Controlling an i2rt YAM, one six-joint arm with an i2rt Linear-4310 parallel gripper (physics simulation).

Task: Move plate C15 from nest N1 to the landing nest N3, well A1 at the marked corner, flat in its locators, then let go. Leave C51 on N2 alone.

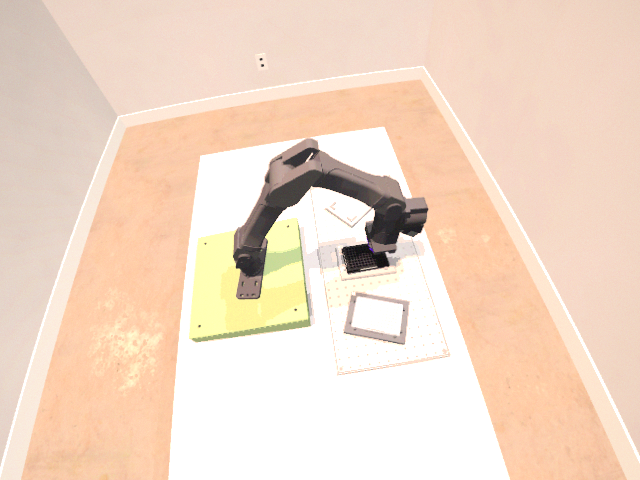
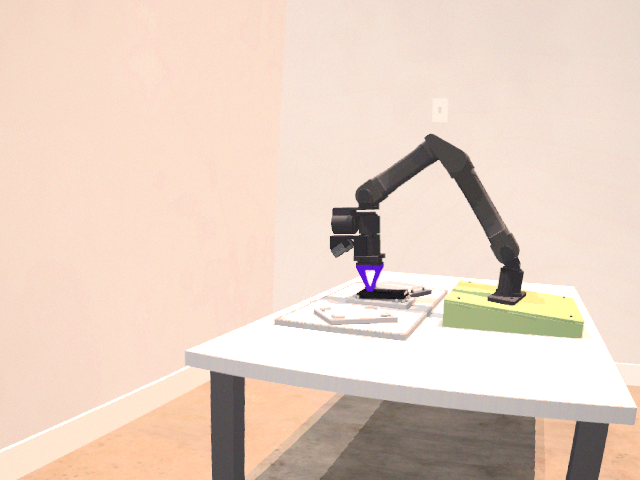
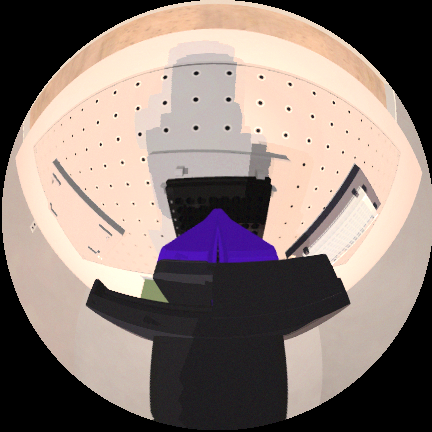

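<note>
A black well plate [image 1: 356,258] [image 2: 390,294] [image 3: 185,187] lies in the middle white nest [image 1: 369,276] [image 2: 395,302] [image 3: 200,163] and looks about flat. A white plate [image 1: 378,315] [image 3: 350,232] lies in the grey nest [image 1: 349,330] [image 2: 421,292] [image 3: 326,214]. Another white nest [image 1: 351,212] [image 2: 356,319] [image 3: 87,198] with corner locators is empty. I cannot read labels or the A1 mark. My gripper [image 1: 372,250] [image 2: 370,290] [image 3: 217,214] is shut, its purple fingertips together at or just above the black plate's top. Contact cannot be told, and the fingers hide part of the plate.
The nests stand on a pegboard base [image 1: 387,356] [image 2: 403,334] [image 3: 212,112] on the white table [image 1: 258,403] [image 2: 465,372]. The arm's foot is on a green block [image 1: 279,304] [image 2: 511,319] [image 3: 151,291] beside the base.
</note>
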